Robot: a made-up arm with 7 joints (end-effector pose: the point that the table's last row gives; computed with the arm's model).
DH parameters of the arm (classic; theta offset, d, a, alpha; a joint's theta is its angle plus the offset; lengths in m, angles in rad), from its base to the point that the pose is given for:
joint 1: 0 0.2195 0 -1.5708
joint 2: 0 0 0 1.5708
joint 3: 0 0.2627 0.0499 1.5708
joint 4: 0 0 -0.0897 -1.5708
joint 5: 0 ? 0 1.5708
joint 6: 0 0 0.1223 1.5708
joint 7: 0 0 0 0
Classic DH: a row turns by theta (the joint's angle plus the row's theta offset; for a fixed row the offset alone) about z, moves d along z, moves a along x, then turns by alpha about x.
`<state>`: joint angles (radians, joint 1 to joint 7).
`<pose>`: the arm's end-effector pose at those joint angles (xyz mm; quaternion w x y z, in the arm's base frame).
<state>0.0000 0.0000 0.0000 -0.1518 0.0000 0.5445 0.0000</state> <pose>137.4 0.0 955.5 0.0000 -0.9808 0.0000 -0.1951</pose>
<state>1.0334 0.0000 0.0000 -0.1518 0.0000 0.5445 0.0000</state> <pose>70.3 118.0 955.5 0.0964 -0.8527 -0.4845 -0.1696</pose>
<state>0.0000 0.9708 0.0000 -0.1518 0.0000 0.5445 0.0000</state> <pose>685.0 0.0 521.7 0.0000 -0.9585 0.0000 0.2850</pose>
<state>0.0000 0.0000 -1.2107 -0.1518 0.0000 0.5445 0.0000</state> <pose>48.4 -128.6 955.5 0.1110 0.8065 -0.5581 0.1604</pose>
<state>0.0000 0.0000 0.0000 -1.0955 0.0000 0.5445 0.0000</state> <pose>484.5 0.0 689.1 0.0000 -0.9623 0.0000 0.2720</pose>
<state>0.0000 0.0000 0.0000 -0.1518 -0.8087 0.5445 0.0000</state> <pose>105.4 -75.7 960.4 0.1342 0.9017 -0.3698 0.1794</pose>
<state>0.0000 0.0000 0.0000 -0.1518 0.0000 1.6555 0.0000</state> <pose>32.6 0.0 1030.7 0.0000 -0.7304 0.0000 -0.6830</pose>
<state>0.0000 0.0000 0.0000 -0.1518 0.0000 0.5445 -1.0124</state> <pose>137.4 0.0 955.5 0.0946 0.8578 0.4755 0.1706</pose>
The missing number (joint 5, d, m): 0.4177
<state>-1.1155 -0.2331 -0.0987 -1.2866 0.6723 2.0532 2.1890</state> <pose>86.6 -372.8 861.9 0.5117 0.1061 0.8181 -0.2399</pose>
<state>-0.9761 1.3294 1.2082 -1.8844 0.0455 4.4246 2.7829</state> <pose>464.0 -62.8 158.2 0.6828 0.4152 0.5885 0.1226</pose>
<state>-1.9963 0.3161 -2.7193 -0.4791 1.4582 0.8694 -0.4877</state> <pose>-177.8 -6.7 986.3 0.3579 0.1225 -0.9250 -0.0353</pose>
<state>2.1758 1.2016 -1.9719 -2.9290 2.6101 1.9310 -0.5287</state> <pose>306.6 -112.8 227.1 0.5007 -0.6992 0.2985 -0.4139</pose>
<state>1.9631 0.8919 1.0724 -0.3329 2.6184 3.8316 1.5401</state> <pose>-305.7 445.4 498.5 0.3787 0.2478 -0.7203 -0.5257</pose>
